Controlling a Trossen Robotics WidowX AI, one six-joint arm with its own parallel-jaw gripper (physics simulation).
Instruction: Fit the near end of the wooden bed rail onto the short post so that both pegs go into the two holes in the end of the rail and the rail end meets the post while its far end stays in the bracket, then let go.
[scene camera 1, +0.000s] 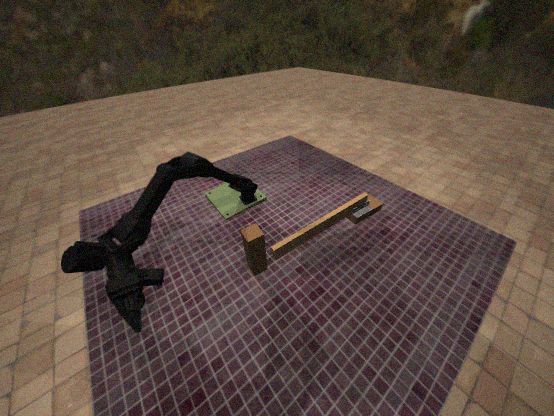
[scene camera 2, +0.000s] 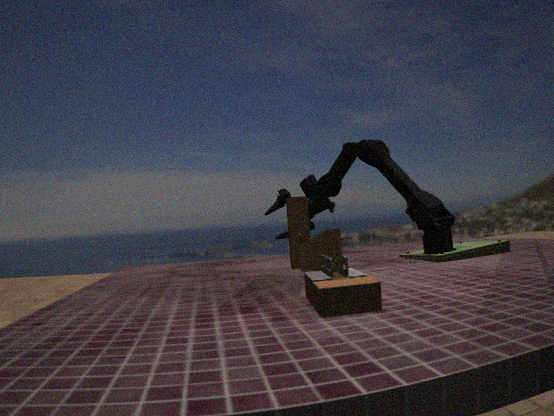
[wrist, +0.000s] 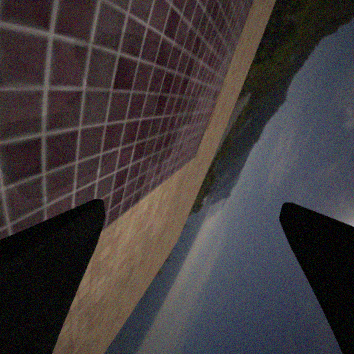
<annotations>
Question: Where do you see a wooden bed rail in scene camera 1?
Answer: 283, 247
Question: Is the gripper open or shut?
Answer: Open.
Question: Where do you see the gripper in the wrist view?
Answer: At 194, 209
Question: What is the gripper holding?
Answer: Nothing.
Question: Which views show the wooden bed rail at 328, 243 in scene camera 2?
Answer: Scene camera 1 and scene camera 2 only.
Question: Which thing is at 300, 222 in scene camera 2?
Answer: A short post.
</annotations>
